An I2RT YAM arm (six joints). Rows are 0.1 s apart.
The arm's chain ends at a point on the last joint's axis. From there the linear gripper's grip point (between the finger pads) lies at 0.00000 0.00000 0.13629 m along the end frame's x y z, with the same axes.
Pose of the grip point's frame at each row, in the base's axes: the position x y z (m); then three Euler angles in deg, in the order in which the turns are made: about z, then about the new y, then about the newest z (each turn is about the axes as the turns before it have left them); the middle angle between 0 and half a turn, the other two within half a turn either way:
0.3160 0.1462 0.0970 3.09 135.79 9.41
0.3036 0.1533 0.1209 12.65 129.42 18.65
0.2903 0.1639 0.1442 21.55 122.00 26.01
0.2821 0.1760 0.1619 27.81 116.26 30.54
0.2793 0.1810 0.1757 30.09 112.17 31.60
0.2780 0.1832 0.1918 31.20 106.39 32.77
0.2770 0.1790 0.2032 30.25 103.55 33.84
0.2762 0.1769 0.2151 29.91 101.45 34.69
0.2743 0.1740 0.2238 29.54 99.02 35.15
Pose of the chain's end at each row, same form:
0.2211 0.1411 0.1947 3.09 135.79 9.41
0.2009 0.1302 0.2074 12.65 129.42 18.65
0.1828 0.1214 0.2164 21.55 122.00 26.01
0.1740 0.1190 0.2222 27.81 116.26 30.54
0.1701 0.1177 0.2271 30.09 112.17 31.60
0.1662 0.1155 0.2303 31.20 106.39 32.77
0.1625 0.1123 0.2351 30.25 103.55 33.84
0.1604 0.1103 0.2422 29.91 101.45 34.69
0.1572 0.1076 0.2452 29.54 99.02 35.15

